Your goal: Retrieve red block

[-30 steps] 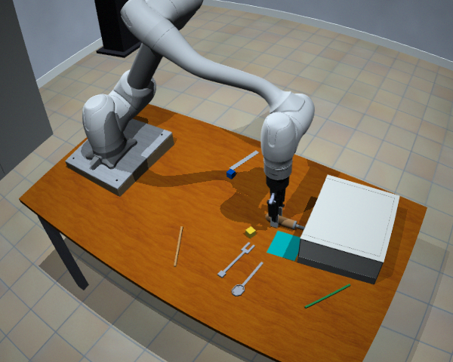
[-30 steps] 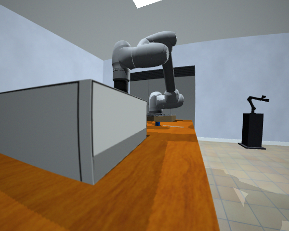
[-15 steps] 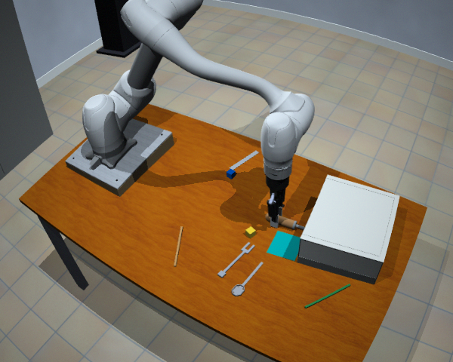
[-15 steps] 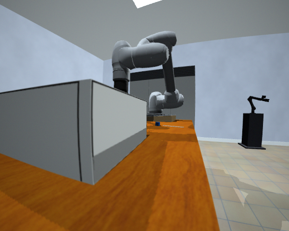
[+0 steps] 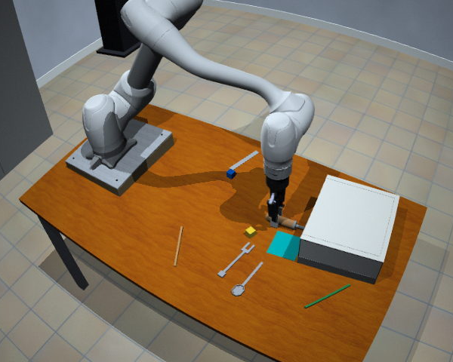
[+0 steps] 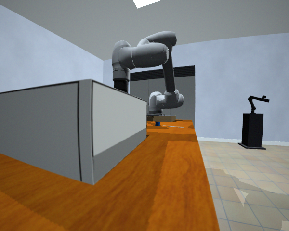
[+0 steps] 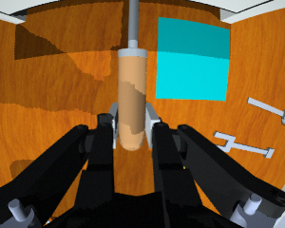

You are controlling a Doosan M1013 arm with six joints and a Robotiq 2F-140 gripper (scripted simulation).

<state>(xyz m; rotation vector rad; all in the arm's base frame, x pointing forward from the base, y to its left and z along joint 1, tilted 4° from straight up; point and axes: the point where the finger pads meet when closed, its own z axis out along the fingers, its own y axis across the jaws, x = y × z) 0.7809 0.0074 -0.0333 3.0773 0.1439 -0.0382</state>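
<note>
The yellow cube lies 6 cm behind my hand, 9 cm to the right of it and 3 cm below it. Also, from my hand: hook tool (16 cm ahead, 2 cm to the right, 2 cm below); fork tool (4 cm behind, 21 cm to the right, 3 cm below); teal square (8 cm ahead, 7 cm to the right, 4 cm below).
</note>
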